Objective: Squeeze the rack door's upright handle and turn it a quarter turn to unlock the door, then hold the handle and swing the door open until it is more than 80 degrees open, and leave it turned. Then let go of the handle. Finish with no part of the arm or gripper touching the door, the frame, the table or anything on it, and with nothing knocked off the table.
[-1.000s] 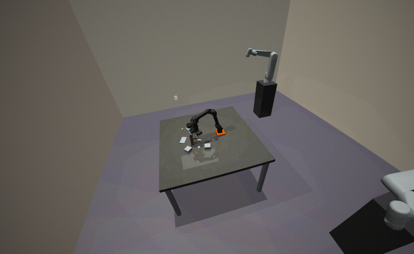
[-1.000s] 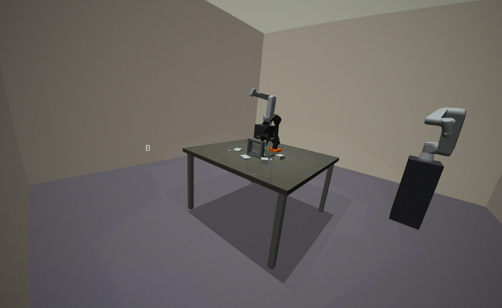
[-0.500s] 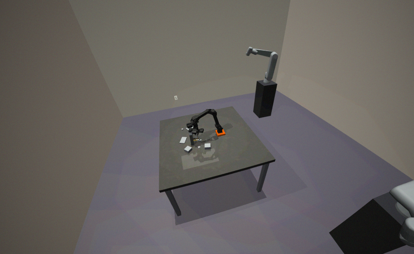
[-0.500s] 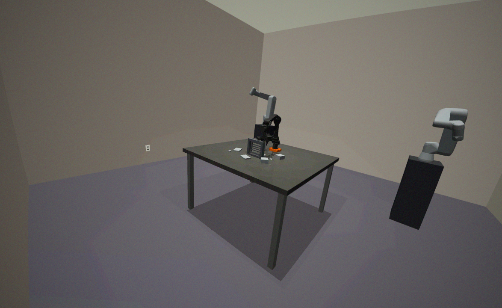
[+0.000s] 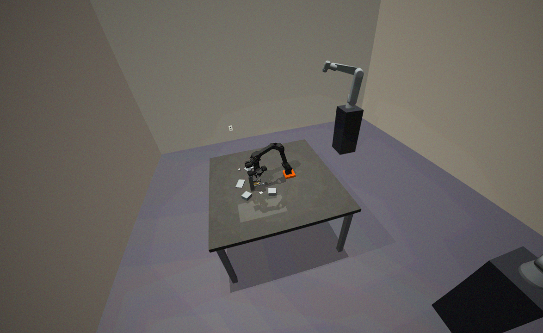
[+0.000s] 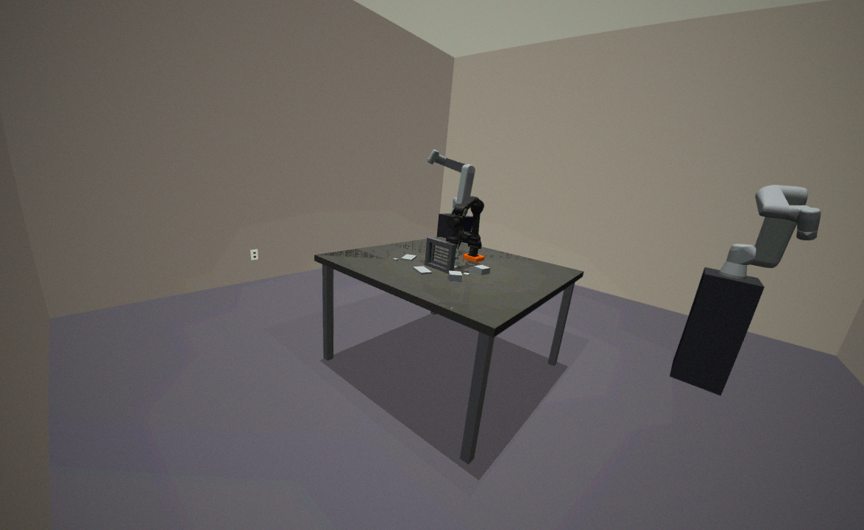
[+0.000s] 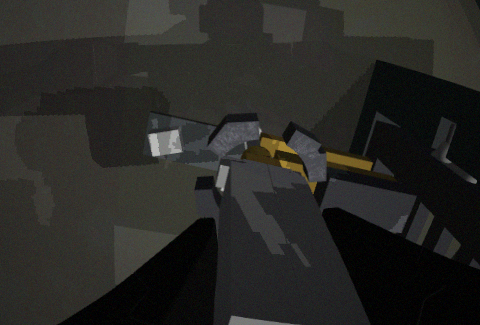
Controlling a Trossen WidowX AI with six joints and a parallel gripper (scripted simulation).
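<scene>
The door handle is 1 cm to the right of my gripper tip and 2 cm below it. Also, from my gripper tip: grey box (14 cm ahead, 12 cm to the left, 10 cm below); flat plate (19 cm ahead, 9 cm to the right, 11 cm below).
</scene>
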